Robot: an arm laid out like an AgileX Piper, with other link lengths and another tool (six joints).
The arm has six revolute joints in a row. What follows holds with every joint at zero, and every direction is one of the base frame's.
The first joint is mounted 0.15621 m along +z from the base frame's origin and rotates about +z.
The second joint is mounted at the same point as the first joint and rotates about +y.
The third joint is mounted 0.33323 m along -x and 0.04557 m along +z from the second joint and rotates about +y.
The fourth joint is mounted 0.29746 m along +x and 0.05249 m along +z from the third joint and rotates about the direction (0.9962, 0, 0.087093).
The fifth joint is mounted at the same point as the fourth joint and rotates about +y.
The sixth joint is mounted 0.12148 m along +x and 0.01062 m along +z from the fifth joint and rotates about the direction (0.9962, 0, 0.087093).
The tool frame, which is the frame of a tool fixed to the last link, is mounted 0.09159 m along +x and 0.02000 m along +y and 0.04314 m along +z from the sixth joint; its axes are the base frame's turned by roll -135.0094, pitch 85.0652 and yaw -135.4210 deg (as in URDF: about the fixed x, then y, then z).
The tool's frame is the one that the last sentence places.
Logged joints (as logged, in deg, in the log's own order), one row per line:
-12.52 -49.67 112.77 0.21 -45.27 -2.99
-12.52 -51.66 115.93 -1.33 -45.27 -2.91
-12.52 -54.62 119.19 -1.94 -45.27 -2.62
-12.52 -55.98 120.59 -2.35 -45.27 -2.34
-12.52 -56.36 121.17 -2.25 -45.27 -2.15
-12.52 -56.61 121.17 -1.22 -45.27 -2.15
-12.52 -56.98 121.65 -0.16 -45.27 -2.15
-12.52 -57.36 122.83 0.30 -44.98 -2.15
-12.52 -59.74 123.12 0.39 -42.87 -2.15
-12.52 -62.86 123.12 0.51 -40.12 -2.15
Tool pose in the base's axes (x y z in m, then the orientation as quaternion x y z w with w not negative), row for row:
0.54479 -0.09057 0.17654 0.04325 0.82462 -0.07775 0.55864
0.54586 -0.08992 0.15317 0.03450 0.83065 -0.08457 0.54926
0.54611 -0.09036 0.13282 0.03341 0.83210 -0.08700 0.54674
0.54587 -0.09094 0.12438 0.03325 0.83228 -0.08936 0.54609
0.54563 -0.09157 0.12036 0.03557 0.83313 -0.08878 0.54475
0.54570 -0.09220 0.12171 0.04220 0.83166 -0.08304 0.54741
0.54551 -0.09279 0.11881 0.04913 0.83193 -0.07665 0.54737
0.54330 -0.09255 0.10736 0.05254 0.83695 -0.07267 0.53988
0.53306 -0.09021 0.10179 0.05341 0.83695 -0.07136 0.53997
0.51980 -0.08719 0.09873 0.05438 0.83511 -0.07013 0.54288
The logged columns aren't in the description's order. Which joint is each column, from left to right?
Columns, left to right: joint 1, joint 5, joint 2, joint 6, joint 3, joint 4.
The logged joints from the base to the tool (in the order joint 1, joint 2, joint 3, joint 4, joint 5, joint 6), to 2 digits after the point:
-12.52 112.77 -45.27 -2.99 -49.67 0.21
-12.52 115.93 -45.27 -2.91 -51.66 -1.33
-12.52 119.19 -45.27 -2.62 -54.62 -1.94
-12.52 120.59 -45.27 -2.34 -55.98 -2.35
-12.52 121.17 -45.27 -2.15 -56.36 -2.25
-12.52 121.17 -45.27 -2.15 -56.61 -1.22
-12.52 121.65 -45.27 -2.15 -56.98 -0.16
-12.52 122.83 -44.98 -2.15 -57.36 0.30
-12.52 123.12 -42.87 -2.15 -59.74 0.39
-12.52 123.12 -40.12 -2.15 -62.86 0.51

